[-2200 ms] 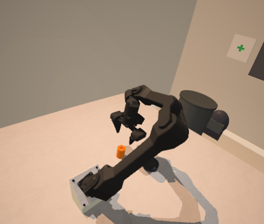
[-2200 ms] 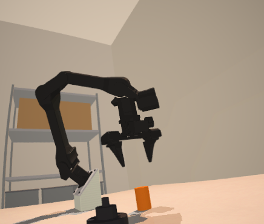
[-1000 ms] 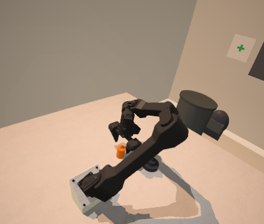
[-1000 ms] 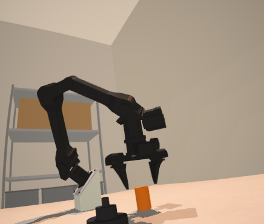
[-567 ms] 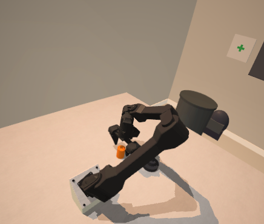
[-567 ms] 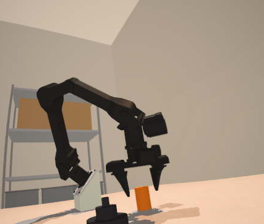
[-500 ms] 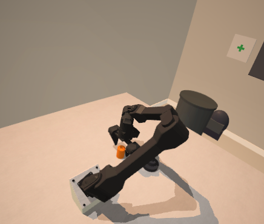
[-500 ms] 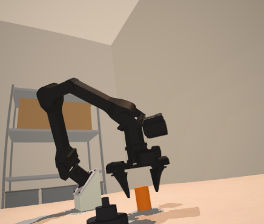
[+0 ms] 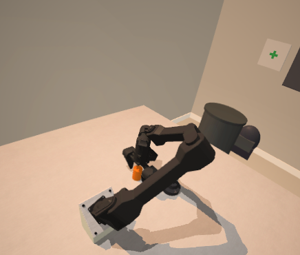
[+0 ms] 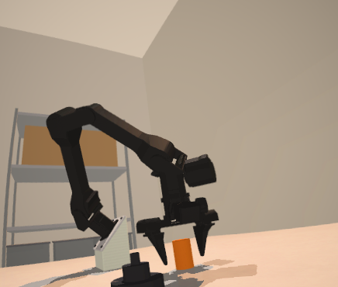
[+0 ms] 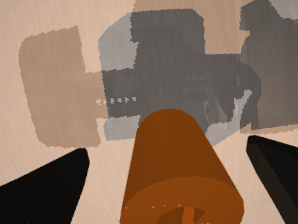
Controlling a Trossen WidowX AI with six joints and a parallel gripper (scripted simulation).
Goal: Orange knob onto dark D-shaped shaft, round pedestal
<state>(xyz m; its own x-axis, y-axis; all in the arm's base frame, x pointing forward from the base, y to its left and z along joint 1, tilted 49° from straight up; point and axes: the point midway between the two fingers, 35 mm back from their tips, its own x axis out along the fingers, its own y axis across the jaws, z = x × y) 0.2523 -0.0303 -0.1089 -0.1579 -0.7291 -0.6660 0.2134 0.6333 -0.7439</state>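
Now: gripper tip 20 mm below the orange knob. Round my gripper tip: dark pedestal: 60 mm ahead, 150 mm to the right, 20 mm above.
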